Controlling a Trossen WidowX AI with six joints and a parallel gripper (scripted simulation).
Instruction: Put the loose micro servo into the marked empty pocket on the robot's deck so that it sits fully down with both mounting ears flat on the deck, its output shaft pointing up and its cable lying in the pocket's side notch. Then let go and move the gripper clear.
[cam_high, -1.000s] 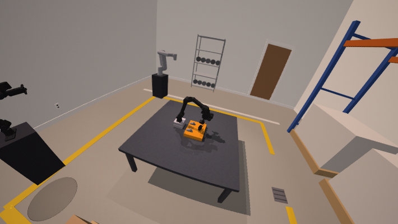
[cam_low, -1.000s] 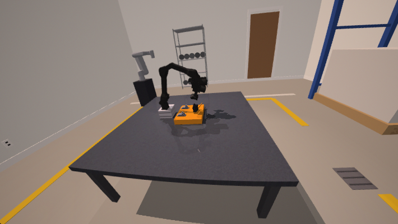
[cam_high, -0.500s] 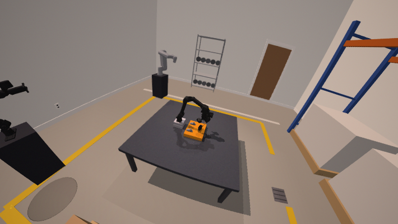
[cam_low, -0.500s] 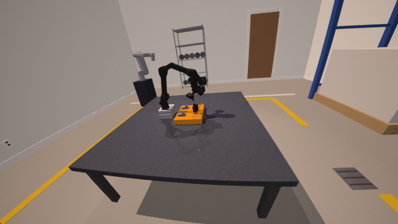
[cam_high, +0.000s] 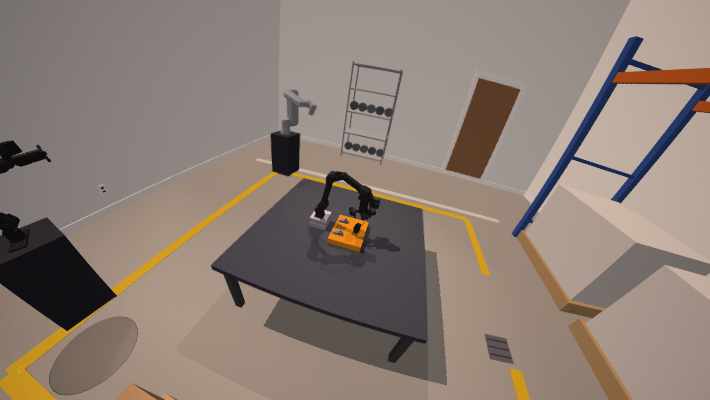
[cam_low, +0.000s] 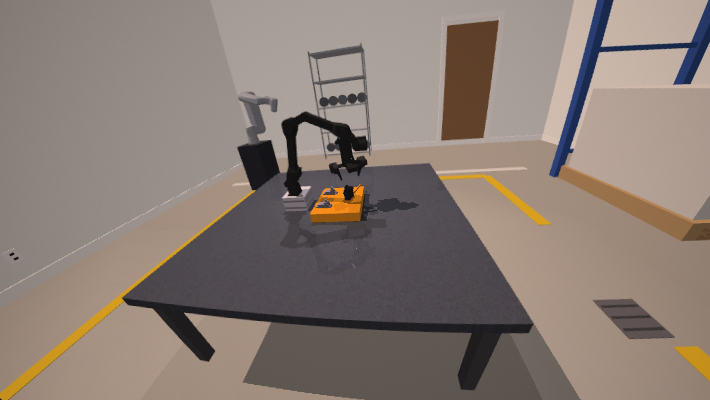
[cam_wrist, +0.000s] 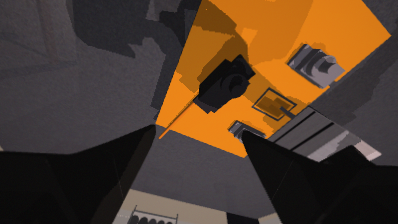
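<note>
The orange robot deck lies 2 cm behind my gripper tip, 4 cm to the right of it and 12 cm below it.
</note>
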